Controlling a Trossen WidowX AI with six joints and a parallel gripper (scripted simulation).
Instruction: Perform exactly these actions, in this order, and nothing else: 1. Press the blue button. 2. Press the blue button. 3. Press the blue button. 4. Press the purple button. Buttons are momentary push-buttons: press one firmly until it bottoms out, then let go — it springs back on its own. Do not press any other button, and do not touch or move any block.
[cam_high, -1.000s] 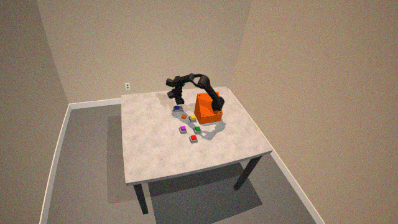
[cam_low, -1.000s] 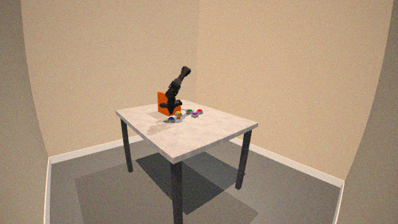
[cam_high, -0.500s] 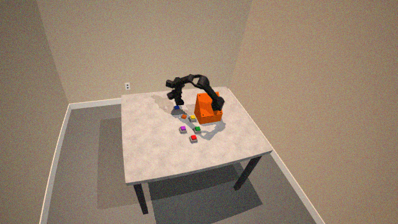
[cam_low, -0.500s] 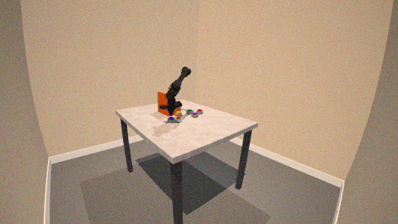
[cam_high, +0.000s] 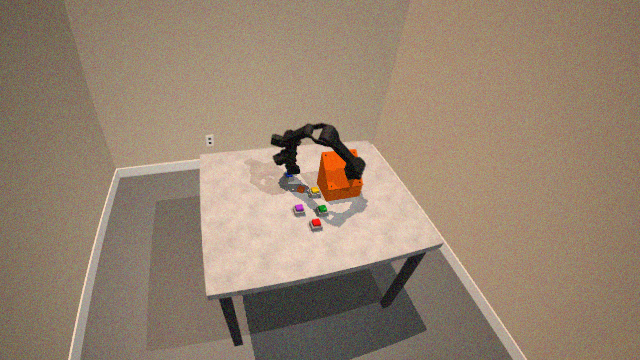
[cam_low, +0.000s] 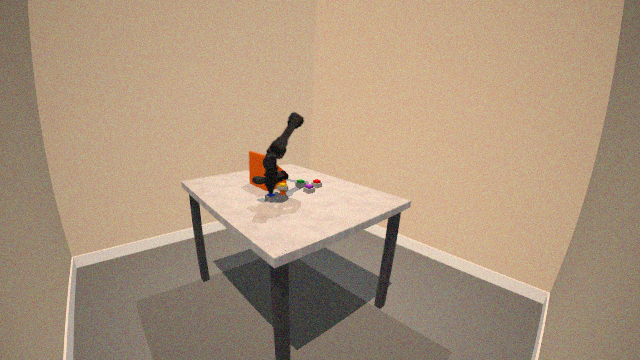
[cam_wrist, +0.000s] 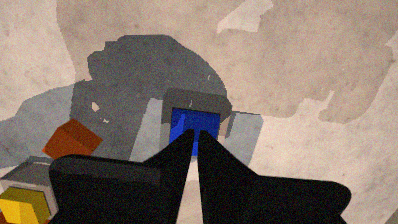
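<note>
My gripper tip is now 1 cm above the blue button. Also, from my gripper tip: purple button (5 cm ahead, 25 cm to the left); then yellow button (8 cm behind, 16 cm to the left); then orange block (2 cm behind, 11 cm to the left, 2 cm below).
</note>
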